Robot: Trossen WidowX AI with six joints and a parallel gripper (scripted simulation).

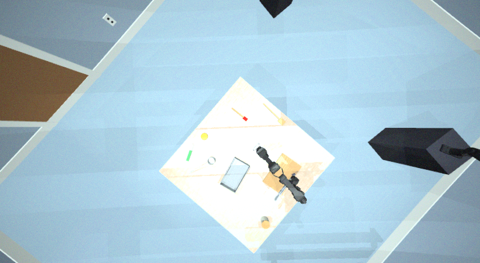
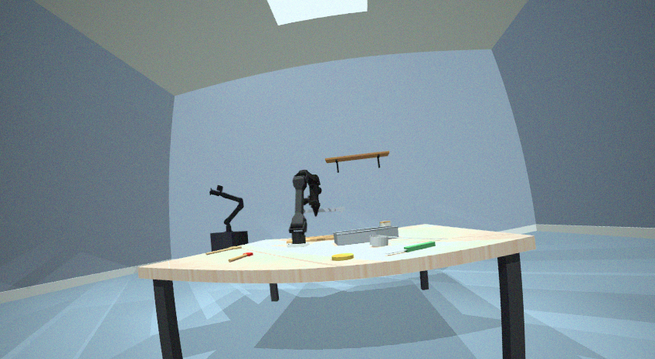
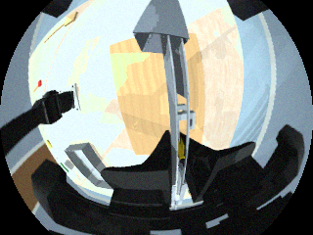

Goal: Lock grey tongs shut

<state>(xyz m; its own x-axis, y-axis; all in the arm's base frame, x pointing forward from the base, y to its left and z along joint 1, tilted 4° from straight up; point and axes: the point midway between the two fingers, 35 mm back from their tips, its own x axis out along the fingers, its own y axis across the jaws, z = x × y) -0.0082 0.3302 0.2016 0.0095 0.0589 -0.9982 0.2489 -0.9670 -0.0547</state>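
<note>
Right now the wooden board is 10 mm behind my gripper tip and 150 mm below it. The rest, counted from my gripper tip: green-handled tool 570 mm ahead, 790 mm to the right, 150 mm below; then red-tipped stick 80 mm behind, 740 mm to the right, 150 mm below; then roasting tin 360 mm ahead, 320 mm to the right, 130 mm below.
</note>
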